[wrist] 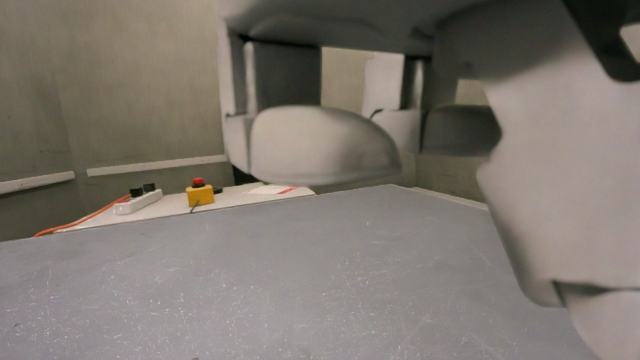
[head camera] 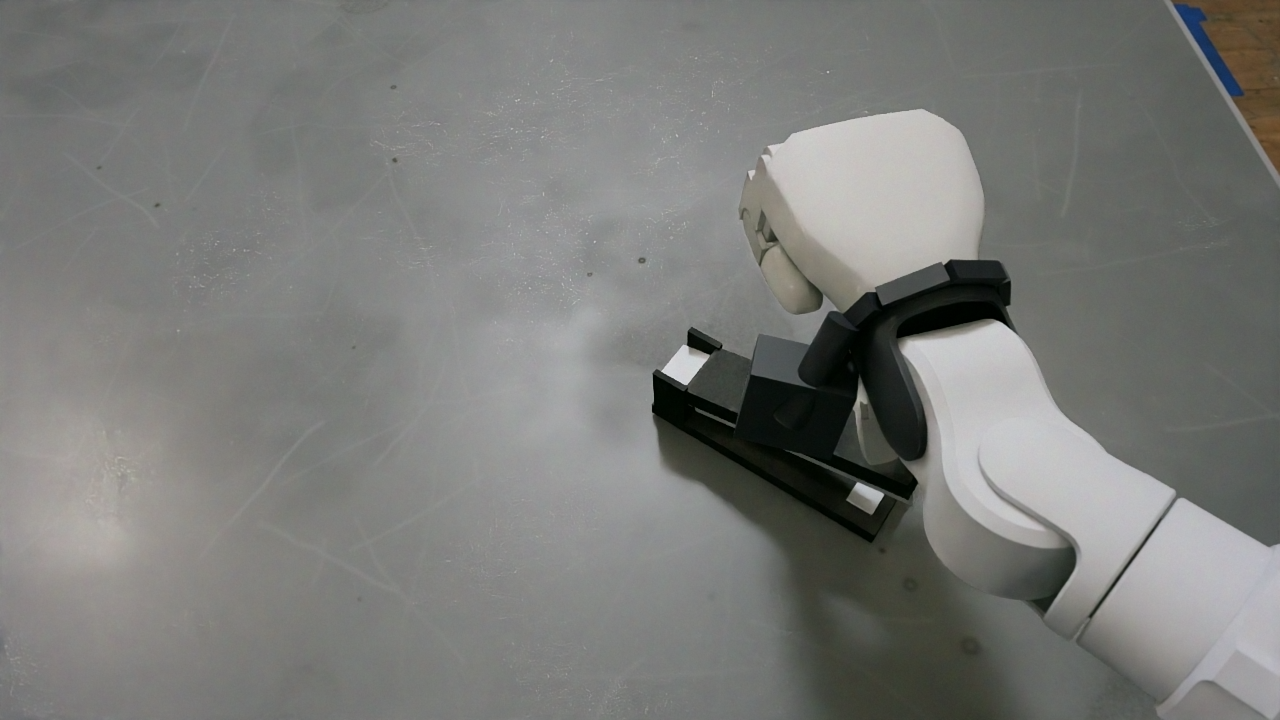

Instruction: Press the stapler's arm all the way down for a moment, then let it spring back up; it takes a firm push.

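A black stapler [head camera: 720, 380] lies on the grey table in the head view, right of centre. Its arm is tilted up, with a gap widening toward the lower-right end, where a small white plate [head camera: 865, 497] shows on the base. A white block [head camera: 686, 363] sits at its upper-left end. My gripper [head camera: 771, 246] [wrist: 440, 167] is shut, its fingers curled in with no object seen between them. The hand's dark wrist block [head camera: 796, 402] hangs over the stapler's middle and hides part of the arm. Contact between them cannot be told. The stapler does not show in the wrist view.
The grey table [head camera: 358, 268] [wrist: 250, 275] carries the stapler. Beyond it in the wrist view, a white surface [wrist: 235, 200] holds a yellow box with a red button [wrist: 200, 195] and a white power strip [wrist: 138, 201]. Blue tape [head camera: 1210, 49] lies past the table's upper-right edge.
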